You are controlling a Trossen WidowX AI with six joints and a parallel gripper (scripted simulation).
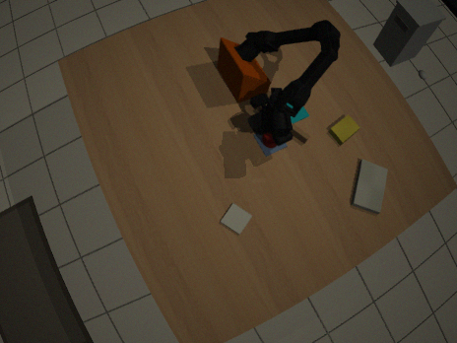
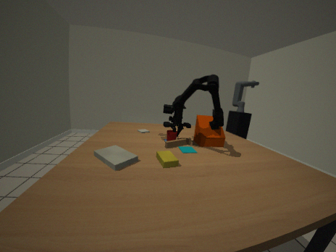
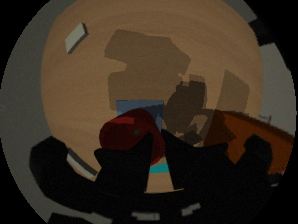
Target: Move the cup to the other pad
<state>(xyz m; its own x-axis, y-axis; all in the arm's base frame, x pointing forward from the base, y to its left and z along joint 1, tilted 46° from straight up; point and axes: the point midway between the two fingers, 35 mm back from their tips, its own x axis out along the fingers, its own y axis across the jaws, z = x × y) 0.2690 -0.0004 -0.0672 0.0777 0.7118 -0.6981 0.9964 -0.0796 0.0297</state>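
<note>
The blue pad lies 30 mm ahead of my gripper tip and 40 mm below it. The rest, counted from my gripper tip: low brown bar: 80 mm to the left, 30 mm below; red cup: 30 mm ahead; cyan pad: 30 mm behind, 150 mm to the left, 40 mm below.
</note>
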